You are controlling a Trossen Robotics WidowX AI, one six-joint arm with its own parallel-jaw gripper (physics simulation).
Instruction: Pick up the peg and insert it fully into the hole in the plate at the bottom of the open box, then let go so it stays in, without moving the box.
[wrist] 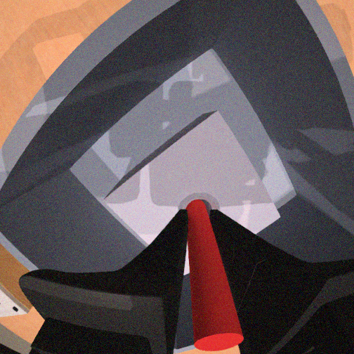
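A red peg [210, 280] stands between the black fingers of my gripper [197, 215], which is shut on it. The peg's near end is at the bottom of the view and its far end points down at the plate. A pale plate [185, 160] lies at the bottom of the open grey box [65, 210]. The hole in the plate, with a grey ring [184, 201] around it, shows right behind the peg's far end, which covers most of it. Whether the tip is in the hole or just above it I cannot tell.
The box's dark walls rise around the plate on several sides, close around my fingers. Light wooden table top [25, 30] shows outside the box. A white piece with dark marks [12, 305] shows at the lower left edge, beside a brown strip [15, 270].
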